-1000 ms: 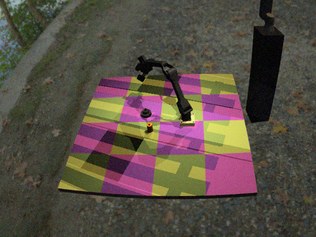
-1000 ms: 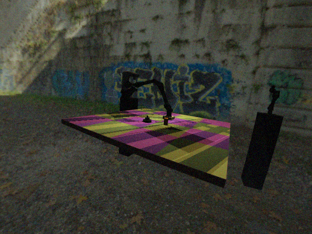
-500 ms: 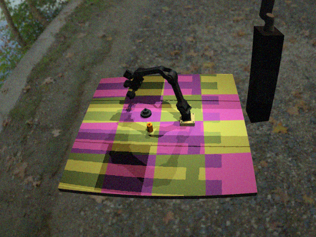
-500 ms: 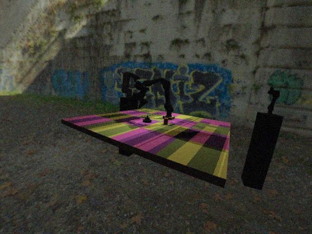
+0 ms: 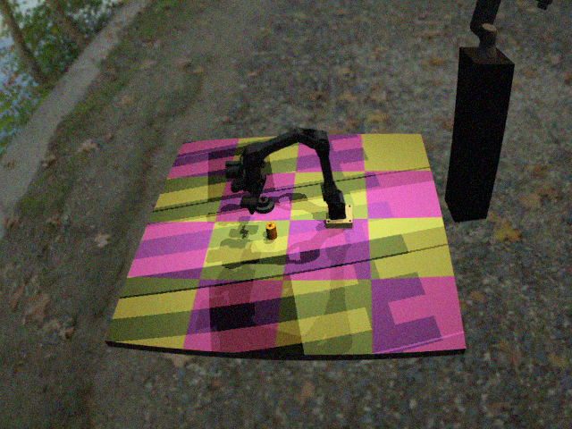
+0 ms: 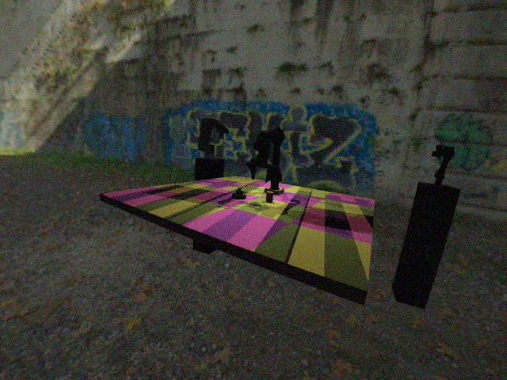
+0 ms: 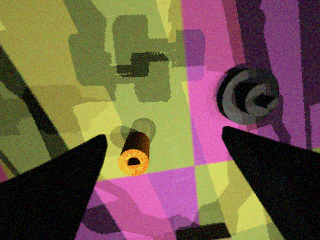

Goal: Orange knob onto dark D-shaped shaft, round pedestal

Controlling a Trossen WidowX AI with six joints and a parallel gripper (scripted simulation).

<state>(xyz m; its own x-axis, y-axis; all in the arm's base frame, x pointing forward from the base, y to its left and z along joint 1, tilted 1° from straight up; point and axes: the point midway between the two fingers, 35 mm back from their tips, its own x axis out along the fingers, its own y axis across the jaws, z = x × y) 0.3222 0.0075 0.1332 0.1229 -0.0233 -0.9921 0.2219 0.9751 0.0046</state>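
My gripper tip is 90 mm above the orange knob, 50 mm to the right of it and 50 mm past it. Also, from my gripper tip: pedestal: 130 mm to the right, 90 mm below, 30 mm behind.
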